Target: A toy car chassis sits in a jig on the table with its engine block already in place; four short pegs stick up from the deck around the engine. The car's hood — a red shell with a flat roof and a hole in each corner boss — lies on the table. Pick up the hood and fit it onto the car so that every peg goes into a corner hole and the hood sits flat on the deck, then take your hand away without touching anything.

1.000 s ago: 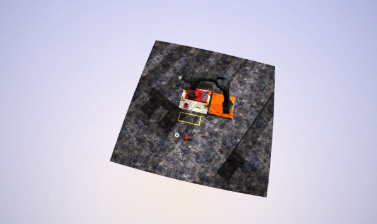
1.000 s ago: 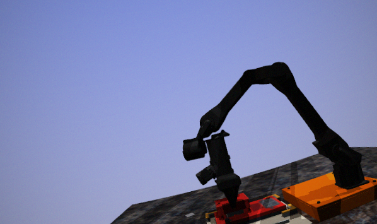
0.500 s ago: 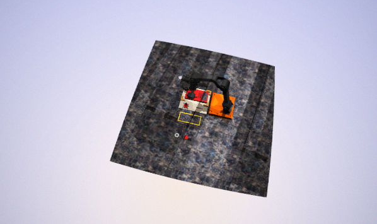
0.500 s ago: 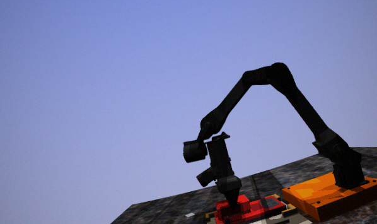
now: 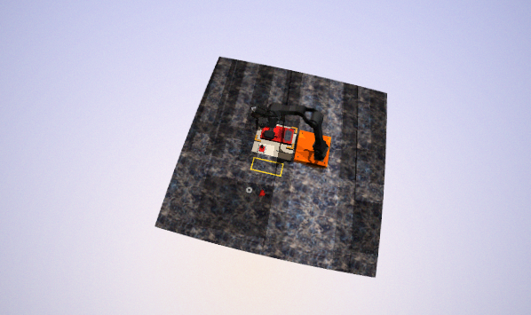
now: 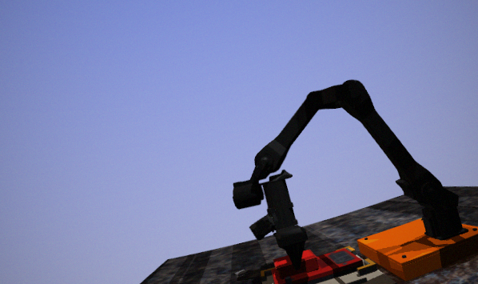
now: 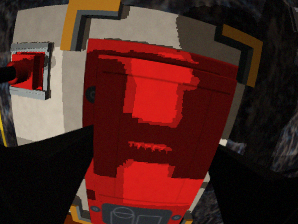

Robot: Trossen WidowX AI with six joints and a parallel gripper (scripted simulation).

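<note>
My gripper tip is now right at the red hood. From my gripper tip the other things lie so: grey wheel 1 cm ahead, 40 cm to the left, 3 cm below; white jig 3 cm behind, 2 cm to the left, 3 cm below.
</note>
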